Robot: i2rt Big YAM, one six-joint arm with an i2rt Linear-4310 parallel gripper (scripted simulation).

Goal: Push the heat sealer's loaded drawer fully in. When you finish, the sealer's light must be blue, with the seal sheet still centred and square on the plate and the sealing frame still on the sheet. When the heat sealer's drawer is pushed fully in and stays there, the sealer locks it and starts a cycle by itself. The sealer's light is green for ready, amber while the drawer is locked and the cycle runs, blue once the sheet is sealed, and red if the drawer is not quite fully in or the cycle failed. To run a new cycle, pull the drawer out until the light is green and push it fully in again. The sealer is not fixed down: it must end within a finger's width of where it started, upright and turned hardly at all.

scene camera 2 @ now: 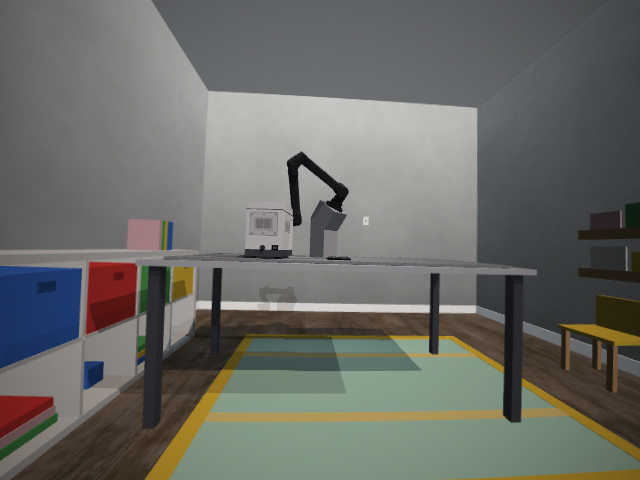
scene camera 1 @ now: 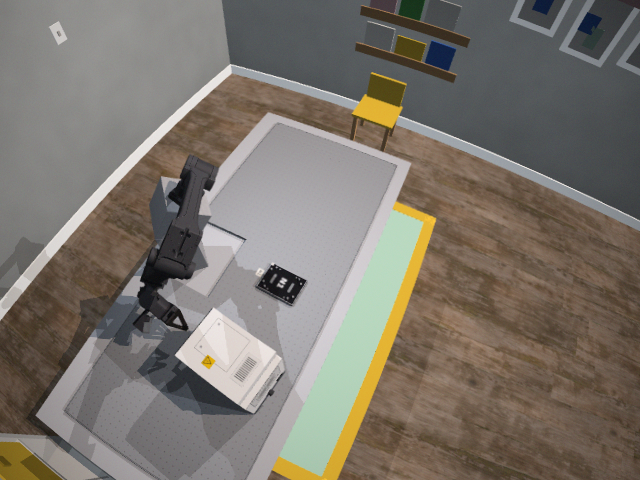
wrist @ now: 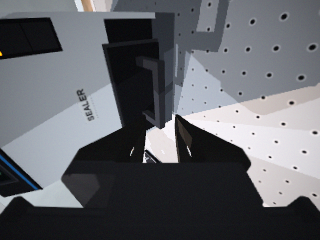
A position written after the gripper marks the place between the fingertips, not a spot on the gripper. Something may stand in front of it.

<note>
In view: the gripper (wrist: 160, 119) and a white heat sealer (scene camera 1: 236, 363).
The white heat sealer also shows in scene camera 2 (scene camera 2: 269, 225).
</note>
